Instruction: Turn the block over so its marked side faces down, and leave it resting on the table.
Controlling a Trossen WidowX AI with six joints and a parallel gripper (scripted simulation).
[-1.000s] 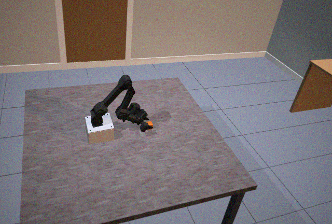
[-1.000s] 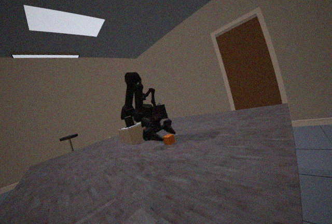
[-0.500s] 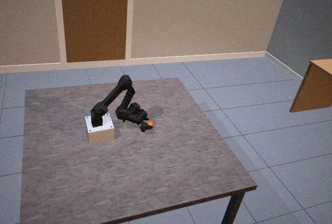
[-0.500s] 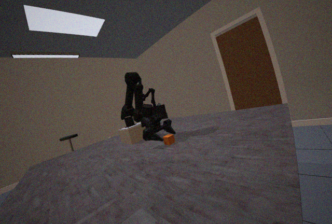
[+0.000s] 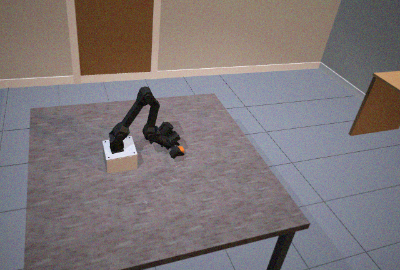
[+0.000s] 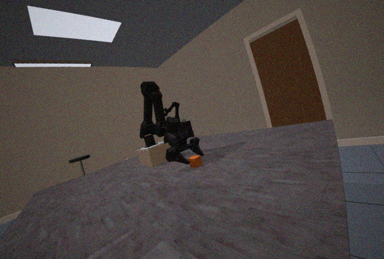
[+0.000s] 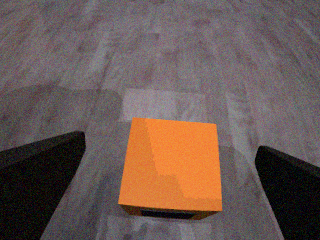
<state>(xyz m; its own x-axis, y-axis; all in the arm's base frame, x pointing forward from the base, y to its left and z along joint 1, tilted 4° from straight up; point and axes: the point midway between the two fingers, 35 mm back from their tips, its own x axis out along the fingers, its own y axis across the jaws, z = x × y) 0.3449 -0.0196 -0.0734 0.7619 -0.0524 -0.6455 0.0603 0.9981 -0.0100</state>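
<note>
The orange block lies 20 mm behind my gripper tip and 10 mm below it.
</note>
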